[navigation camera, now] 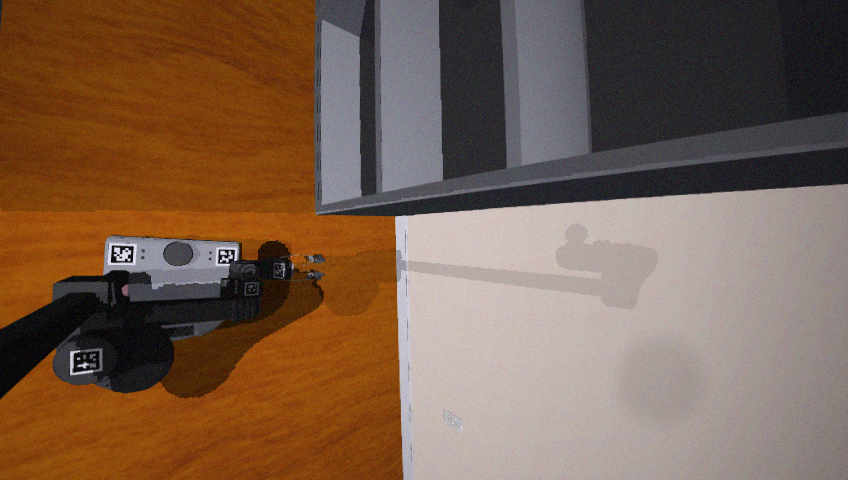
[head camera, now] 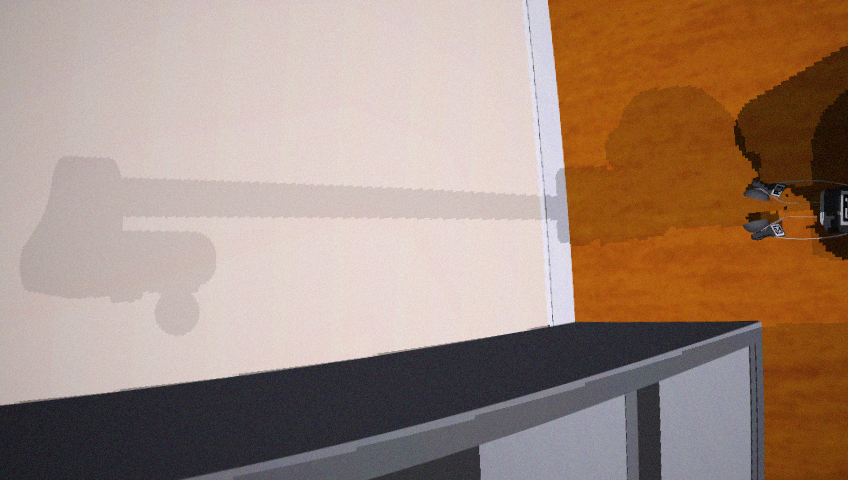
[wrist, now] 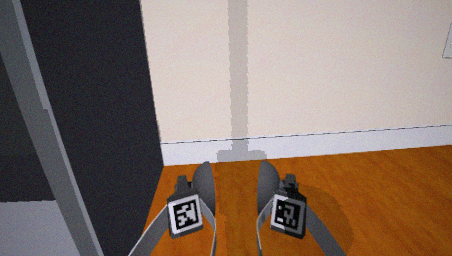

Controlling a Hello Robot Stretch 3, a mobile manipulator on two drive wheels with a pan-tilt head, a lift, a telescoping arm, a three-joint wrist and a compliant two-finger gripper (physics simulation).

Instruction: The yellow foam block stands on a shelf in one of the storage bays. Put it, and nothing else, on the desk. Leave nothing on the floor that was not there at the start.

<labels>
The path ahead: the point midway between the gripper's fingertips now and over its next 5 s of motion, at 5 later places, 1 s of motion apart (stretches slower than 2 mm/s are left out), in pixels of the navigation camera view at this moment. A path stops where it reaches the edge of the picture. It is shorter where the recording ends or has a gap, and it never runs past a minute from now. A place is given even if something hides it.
My gripper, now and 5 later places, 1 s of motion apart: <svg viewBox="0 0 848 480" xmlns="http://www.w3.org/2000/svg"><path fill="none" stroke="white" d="M324 267L290 208L160 210L132 255L132 269L87 212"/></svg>
</labels>
